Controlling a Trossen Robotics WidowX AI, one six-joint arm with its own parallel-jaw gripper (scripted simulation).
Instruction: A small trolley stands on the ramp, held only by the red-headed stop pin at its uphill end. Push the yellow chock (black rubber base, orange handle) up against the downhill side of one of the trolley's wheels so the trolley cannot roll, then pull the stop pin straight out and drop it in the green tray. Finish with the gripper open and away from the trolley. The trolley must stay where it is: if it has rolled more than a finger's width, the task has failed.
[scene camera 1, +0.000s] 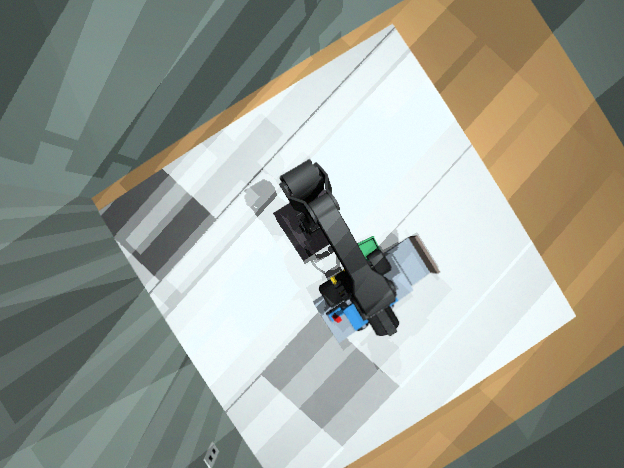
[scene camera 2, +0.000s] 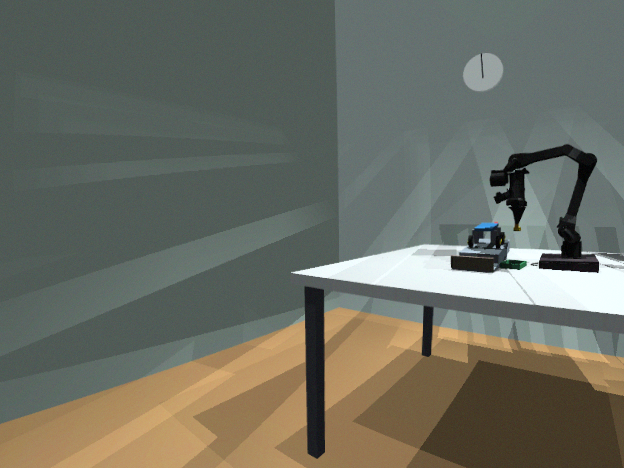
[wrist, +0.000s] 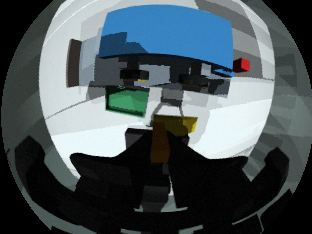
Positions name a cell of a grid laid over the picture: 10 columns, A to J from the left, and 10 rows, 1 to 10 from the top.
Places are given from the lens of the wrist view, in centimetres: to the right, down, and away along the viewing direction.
gripper (wrist: F6): 0, 2, 10
blue-topped trolley (wrist: G2): 5, -8, 7
green tray (wrist: D5): -11, -5, 24
ramp (wrist: F4): 1, -8, 16
The marked spots on the ramp and the blue-topped trolley are 10 cm apart.
